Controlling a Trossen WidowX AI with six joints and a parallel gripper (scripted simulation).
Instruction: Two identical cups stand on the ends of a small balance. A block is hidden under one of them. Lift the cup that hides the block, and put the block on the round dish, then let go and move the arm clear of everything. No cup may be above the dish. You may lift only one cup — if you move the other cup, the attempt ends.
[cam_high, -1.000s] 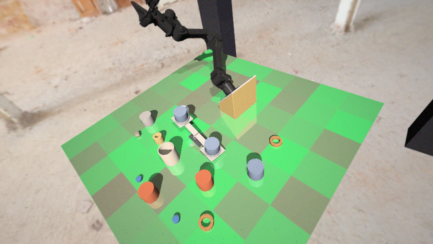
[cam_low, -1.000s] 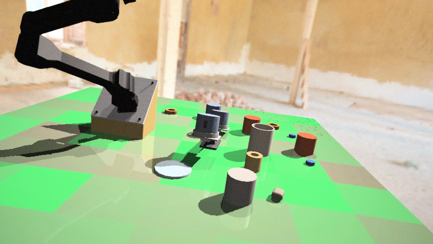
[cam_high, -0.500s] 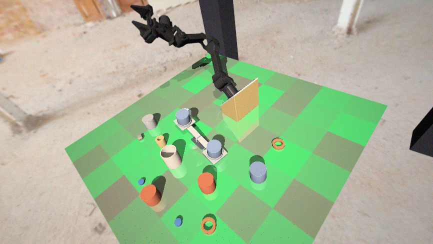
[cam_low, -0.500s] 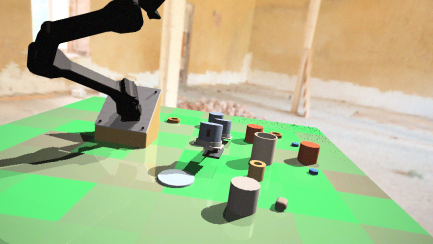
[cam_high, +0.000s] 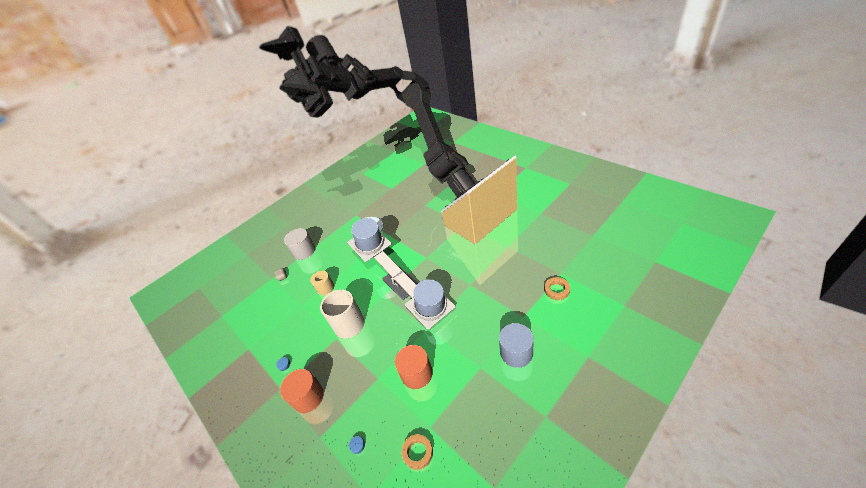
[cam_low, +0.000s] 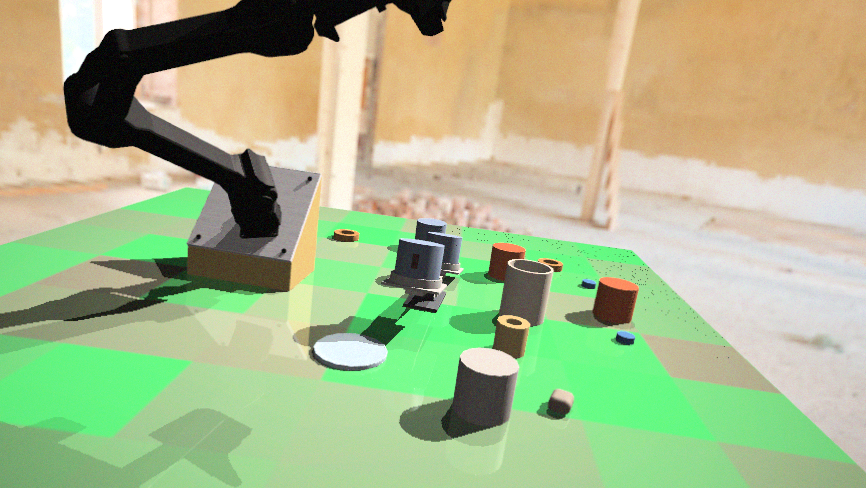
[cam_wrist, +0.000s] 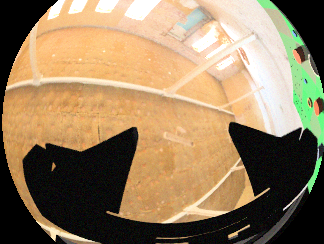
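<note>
Right now the pale green block is 40 mm ahead of my gripper tip, 330 mm to the left of it and 510 mm below it. Also, from my gripper tip: round pale dish 100 mm behind, 40 mm to the right, 550 mm below.
</note>
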